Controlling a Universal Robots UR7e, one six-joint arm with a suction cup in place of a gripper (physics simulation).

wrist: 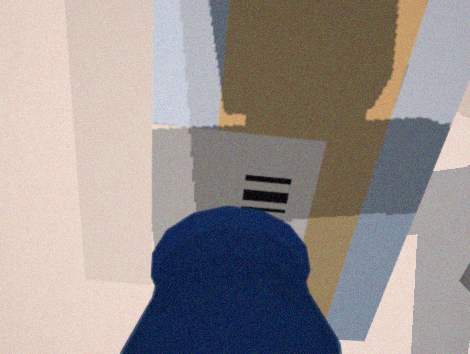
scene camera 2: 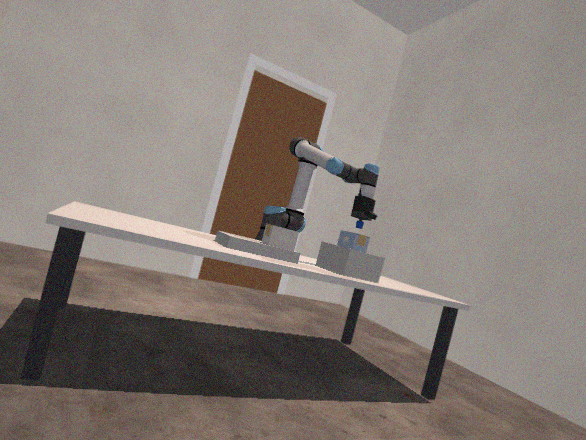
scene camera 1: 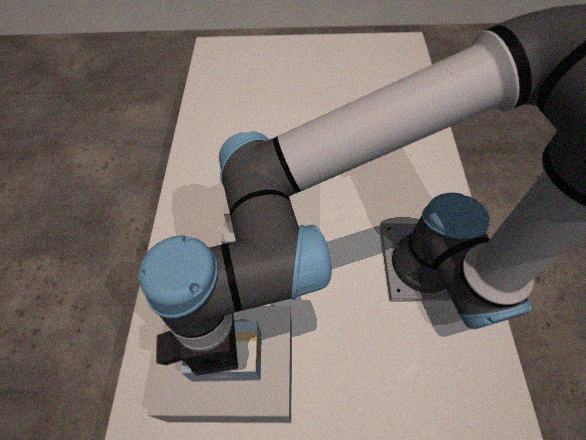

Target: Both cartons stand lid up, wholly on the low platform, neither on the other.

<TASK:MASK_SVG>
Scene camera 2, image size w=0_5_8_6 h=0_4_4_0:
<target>low grey platform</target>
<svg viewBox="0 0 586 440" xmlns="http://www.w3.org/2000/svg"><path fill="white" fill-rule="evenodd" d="M217 230L215 241L227 248L298 264L301 254L299 252L261 243L262 241Z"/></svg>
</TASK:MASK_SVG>
